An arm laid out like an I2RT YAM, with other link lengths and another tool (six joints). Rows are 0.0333 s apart.
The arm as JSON. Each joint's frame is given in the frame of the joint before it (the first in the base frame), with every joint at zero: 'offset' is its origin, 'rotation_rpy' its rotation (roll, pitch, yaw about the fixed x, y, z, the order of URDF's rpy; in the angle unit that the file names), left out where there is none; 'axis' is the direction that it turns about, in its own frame. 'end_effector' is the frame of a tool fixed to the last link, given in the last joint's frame.
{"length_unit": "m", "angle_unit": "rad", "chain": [
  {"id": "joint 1", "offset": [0.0, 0.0, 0.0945], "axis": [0.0, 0.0, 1.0]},
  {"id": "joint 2", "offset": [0.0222, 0.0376, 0.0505], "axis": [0.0, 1.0, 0.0]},
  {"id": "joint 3", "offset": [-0.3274, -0.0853, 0.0], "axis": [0.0, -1.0, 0.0]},
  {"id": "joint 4", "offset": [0.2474, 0.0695, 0.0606], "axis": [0.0, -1.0, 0.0]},
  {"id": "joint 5", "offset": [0.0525, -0.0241, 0.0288], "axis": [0.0, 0.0, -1.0]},
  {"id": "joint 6", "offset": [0.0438, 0.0, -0.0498], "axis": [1.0, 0.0, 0.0]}
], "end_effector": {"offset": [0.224, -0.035, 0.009], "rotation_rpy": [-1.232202, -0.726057, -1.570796]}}
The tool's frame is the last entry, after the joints.
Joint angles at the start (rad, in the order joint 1, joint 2, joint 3, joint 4, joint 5, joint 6):
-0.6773, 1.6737, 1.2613, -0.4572, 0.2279, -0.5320
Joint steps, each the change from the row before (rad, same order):
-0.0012, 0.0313, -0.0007, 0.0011, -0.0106, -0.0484
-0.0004, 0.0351, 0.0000, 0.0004, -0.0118, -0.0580
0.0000, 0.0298, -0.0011, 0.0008, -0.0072, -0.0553
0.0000, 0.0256, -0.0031, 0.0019, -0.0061, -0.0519
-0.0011, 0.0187, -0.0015, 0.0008, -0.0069, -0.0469
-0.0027, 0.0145, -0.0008, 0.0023, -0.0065, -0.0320
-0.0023, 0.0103, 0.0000, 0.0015, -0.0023, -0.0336
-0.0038, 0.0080, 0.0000, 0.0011, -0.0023, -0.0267
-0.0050, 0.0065, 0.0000, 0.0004, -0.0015, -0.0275
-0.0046, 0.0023, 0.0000, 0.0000, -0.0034, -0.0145
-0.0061, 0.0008, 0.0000, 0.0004, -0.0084, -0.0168
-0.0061, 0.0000, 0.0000, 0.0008, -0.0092, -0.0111
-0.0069, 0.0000, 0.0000, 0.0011, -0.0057, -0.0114
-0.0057, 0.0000, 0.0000, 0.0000, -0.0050, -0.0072
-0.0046, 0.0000, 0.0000, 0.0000, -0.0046, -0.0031
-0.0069, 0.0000, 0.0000, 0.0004, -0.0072, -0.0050
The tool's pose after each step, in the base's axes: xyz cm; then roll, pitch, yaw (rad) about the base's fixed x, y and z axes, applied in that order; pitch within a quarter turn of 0, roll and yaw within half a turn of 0. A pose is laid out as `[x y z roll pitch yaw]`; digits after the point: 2 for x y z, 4 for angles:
[34.58 -38.64 17.94 -2.8040 -0.6994 -1.0184]
[35.07 -38.48 16.21 -2.8526 -0.6620 -0.9360]
[35.41 -38.31 14.71 -2.8951 -0.6274 -0.8621]
[35.66 -38.11 13.34 -2.9301 -0.5945 -0.7964]
[35.86 -37.94 12.35 -2.9557 -0.5681 -0.7409]
[35.99 -37.87 11.62 -2.9696 -0.5498 -0.7061]
[36.06 -37.87 11.13 -2.9873 -0.5351 -0.6697]
[36.05 -37.93 10.75 -3.0001 -0.5232 -0.6432]
[35.97 -38.03 10.43 -3.0135 -0.5116 -0.6175]
[35.90 -38.11 10.30 -3.0178 -0.5065 -0.6059]
[35.88 -38.15 10.23 -3.0186 -0.5033 -0.5931]
[35.88 -38.20 10.20 -3.0156 -0.5026 -0.5865]
[35.78 -38.34 10.20 -3.0163 -0.5020 -0.5804]
[35.68 -38.44 10.18 -3.0153 -0.5011 -0.5780]
[35.60 -38.52 10.16 -3.0125 -0.5010 -0.5790]
[35.50 -38.63 10.14 -3.0082 -0.5013 -0.5800]

